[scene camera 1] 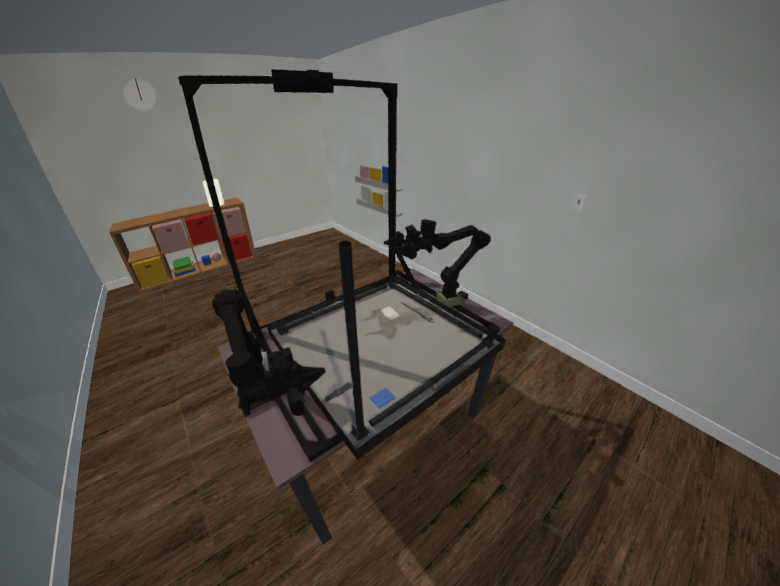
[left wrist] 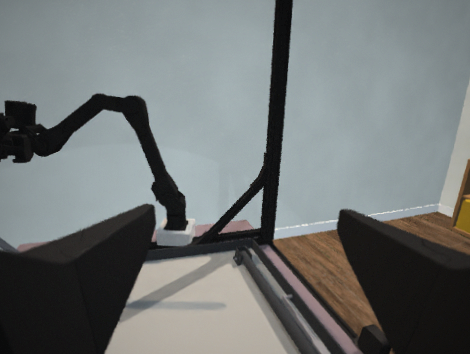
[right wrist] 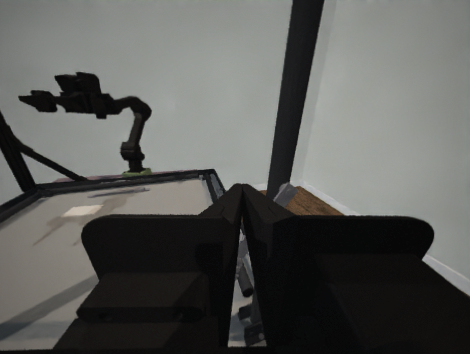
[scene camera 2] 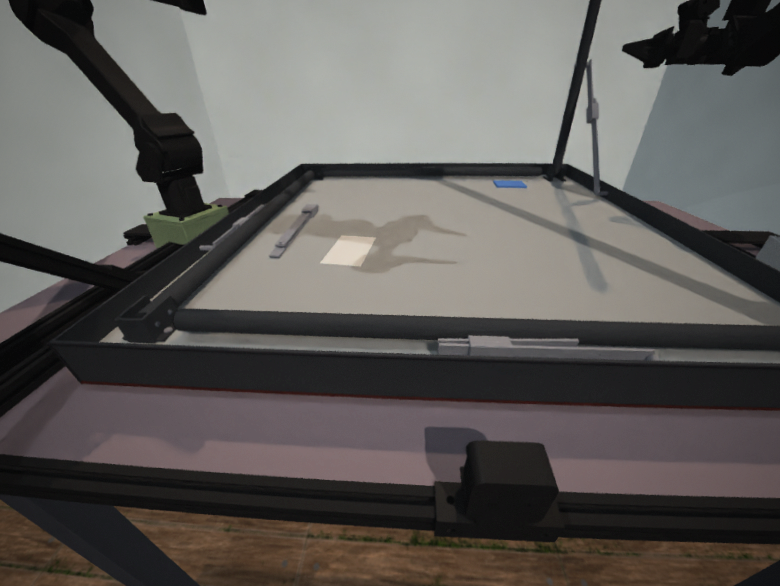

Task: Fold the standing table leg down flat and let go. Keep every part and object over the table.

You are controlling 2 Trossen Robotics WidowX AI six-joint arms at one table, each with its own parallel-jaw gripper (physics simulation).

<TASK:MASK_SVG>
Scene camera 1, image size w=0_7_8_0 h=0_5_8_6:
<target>left gripper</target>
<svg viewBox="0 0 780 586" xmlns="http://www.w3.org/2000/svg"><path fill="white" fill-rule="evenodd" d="M384 241L384 244L395 247L391 248L390 251L410 259L415 259L417 252L422 249L422 239L419 237L421 234L413 225L405 227L407 231L405 239L404 235L398 231L395 232L393 238Z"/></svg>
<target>right gripper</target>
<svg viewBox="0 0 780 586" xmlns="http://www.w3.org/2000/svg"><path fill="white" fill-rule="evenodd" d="M269 353L268 363L271 364L271 371L265 371L264 376L260 376L261 388L265 399L270 398L271 401L274 401L276 396L287 393L287 400L292 415L300 416L305 414L299 392L302 392L302 395L304 395L304 392L326 372L325 368L301 366L294 361L290 347L282 349L281 352Z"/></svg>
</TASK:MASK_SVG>
